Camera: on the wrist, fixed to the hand. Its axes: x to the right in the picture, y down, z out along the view.
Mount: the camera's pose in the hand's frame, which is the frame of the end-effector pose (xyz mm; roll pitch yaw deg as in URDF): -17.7 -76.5 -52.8 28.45 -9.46 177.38
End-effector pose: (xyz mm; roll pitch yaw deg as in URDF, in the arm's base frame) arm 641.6 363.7 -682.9 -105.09 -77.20 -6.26
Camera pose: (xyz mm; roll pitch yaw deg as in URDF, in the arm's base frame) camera 549.4 342.6 -680.8 86.66 78.52 126.13
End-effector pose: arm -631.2 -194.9 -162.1 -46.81 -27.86 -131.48
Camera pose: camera -682.8 -116.1 -153.0 70.99 22.96 39.10
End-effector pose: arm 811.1 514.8 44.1 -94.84 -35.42 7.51
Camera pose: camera 756.5 461.0 99.6 116.01 38.24 175.76
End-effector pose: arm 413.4 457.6 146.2 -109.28 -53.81 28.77
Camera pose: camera 352.7 396.2 184.8 124.56 58.48 -166.79
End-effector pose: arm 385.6 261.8 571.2 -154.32 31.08 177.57
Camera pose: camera 357.2 216.9 649.5 -176.61 -21.41 -4.31
